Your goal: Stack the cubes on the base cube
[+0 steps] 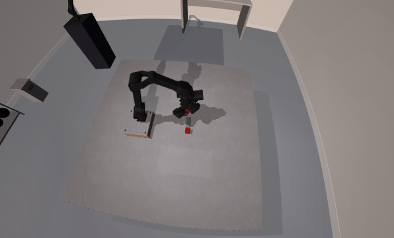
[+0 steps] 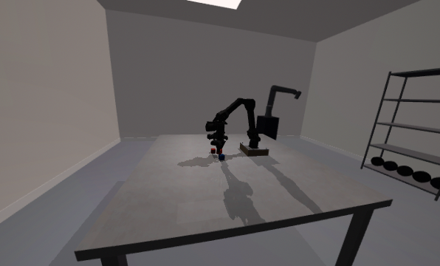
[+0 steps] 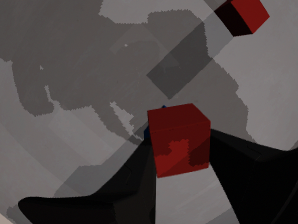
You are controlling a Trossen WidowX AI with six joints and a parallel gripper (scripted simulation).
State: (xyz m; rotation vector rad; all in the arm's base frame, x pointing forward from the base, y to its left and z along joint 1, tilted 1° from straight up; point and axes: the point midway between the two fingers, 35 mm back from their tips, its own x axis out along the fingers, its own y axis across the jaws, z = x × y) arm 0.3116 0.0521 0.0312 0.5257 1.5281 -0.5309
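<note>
The blue cube is 4 cm below my gripper tip, 2 cm behind it and 1 cm to the left of it. The rest, counted from my gripper tip: red cube: 12 cm to the right, 4 cm below, 2 cm ahead.
</note>
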